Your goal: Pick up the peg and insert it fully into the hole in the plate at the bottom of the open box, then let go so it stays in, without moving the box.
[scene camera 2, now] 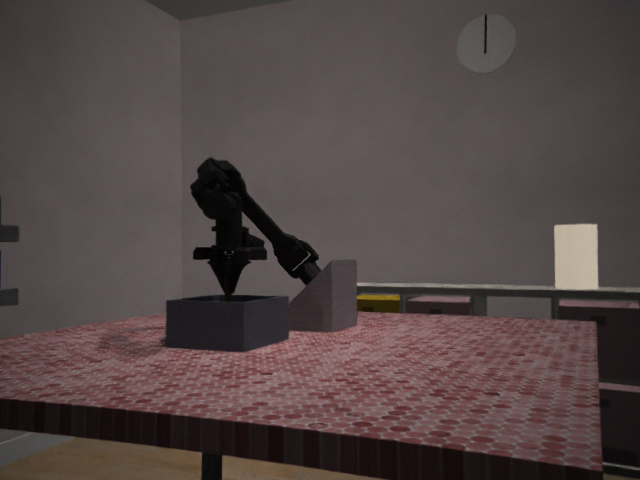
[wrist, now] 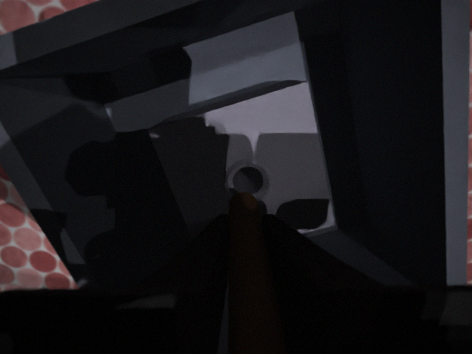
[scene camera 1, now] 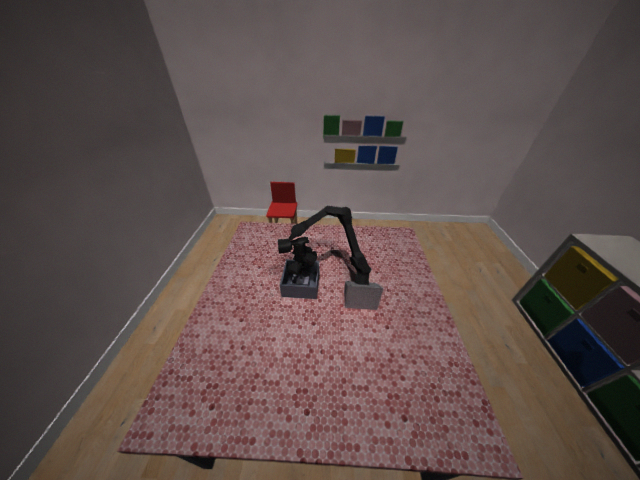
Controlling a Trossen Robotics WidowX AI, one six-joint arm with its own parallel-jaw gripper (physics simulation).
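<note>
The gripper (scene camera 2: 228, 293) can be seen in the wrist view (wrist: 245, 224) as well. With it in the scene is a dark grey box (scene camera 2: 248, 322), which also appears in the wrist view (wrist: 87, 87) and in scene camera 1 (scene camera 1: 288, 290). There is a light grey plate (wrist: 272, 130) too, but scene camera 2 does not show the plate, hidden by the dark grey box.
</note>
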